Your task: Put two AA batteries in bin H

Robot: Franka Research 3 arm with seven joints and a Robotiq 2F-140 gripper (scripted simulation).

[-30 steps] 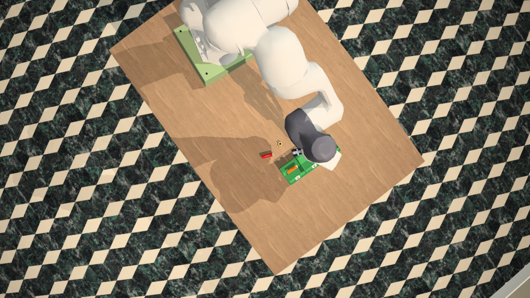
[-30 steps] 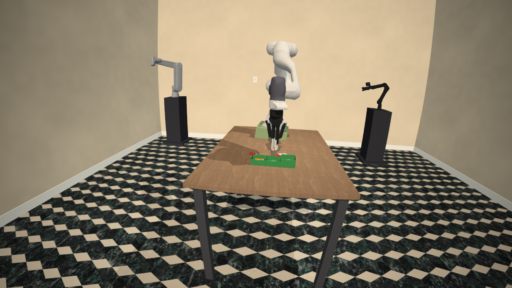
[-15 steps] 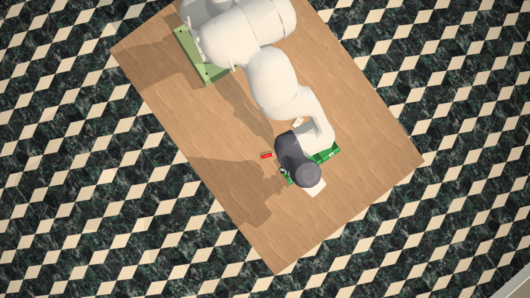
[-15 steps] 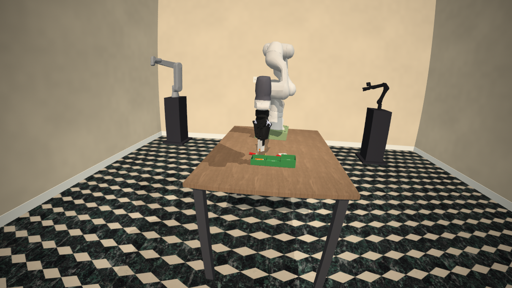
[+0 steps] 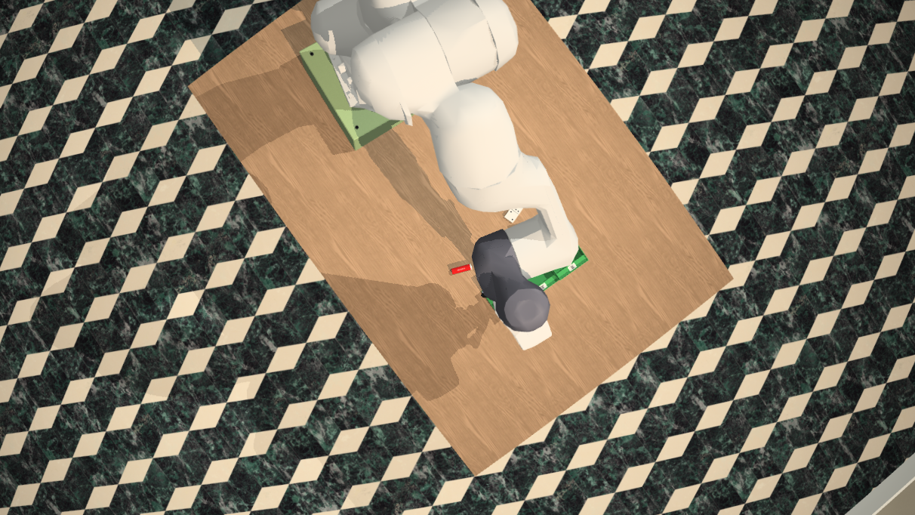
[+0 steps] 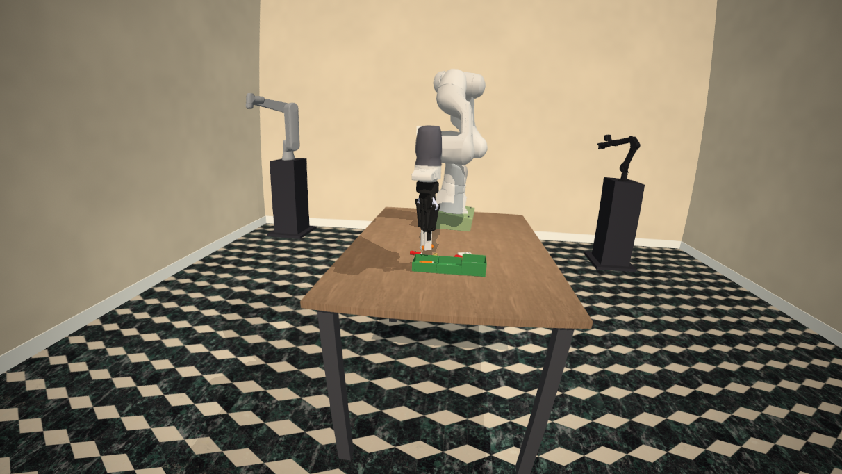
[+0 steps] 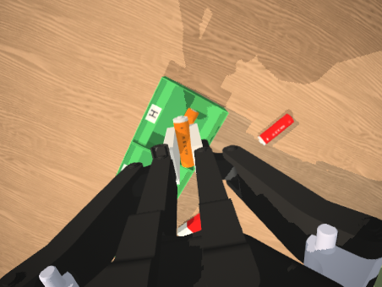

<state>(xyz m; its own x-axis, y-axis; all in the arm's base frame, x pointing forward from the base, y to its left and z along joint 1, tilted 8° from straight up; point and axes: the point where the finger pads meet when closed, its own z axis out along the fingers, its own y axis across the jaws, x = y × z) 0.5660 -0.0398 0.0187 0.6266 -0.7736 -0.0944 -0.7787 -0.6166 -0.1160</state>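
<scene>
My hand is 30 mm above the orange AA battery. The rest, counted from my hand: red cylinder 100 mm behind, 50 mm to the right, 90 mm below; small brass nut 120 mm behind, 20 mm to the left, 100 mm below; green bin marked H 10 mm ahead, 90 mm to the left, 80 mm below.
</scene>
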